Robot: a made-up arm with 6 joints.
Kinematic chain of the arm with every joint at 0, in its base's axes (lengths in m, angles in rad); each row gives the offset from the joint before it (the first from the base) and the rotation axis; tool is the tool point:
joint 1: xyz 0 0 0.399 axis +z
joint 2: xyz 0 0 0 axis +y
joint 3: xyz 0 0 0.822 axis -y
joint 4: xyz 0 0 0 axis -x
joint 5: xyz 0.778 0 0 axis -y
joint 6: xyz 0 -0.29 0 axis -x
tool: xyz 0 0 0
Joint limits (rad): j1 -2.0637..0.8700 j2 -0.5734..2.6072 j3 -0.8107..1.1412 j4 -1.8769..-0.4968 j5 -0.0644..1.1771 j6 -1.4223..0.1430
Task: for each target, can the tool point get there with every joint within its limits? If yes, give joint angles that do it. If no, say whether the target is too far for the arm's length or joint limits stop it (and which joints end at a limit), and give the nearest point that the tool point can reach.
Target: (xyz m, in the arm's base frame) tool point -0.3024 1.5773 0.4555
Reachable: no: joint limits stop it (at a limit: joint 1, joint 4) | nearest point 0.5849 0.8288 0.4555 | short by 1.161 m
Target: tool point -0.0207 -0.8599 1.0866
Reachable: yes | joints -1.5098 0.0497 0.2339 -1.3161 0.9862 -0.4127
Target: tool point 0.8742 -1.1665 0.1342
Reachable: yes | joints -0.8514 1.2957 0.9923 -1.1778 0.7808 -1.2291
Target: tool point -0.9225 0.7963 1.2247
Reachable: no: joint limits stop it (at a limit: joint 2, joint 3, joint 4) | nearest point -0.3723 0.3214 1.8793 | short by 0.978 m
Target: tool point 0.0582 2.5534 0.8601
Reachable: no: too far | nearest point 0.8923 1.1931 0.7438 | short by 1.600 m
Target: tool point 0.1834 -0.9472 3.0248
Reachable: no: too far | nearest point 0.1023 -0.5282 1.8632 | short by 1.238 m
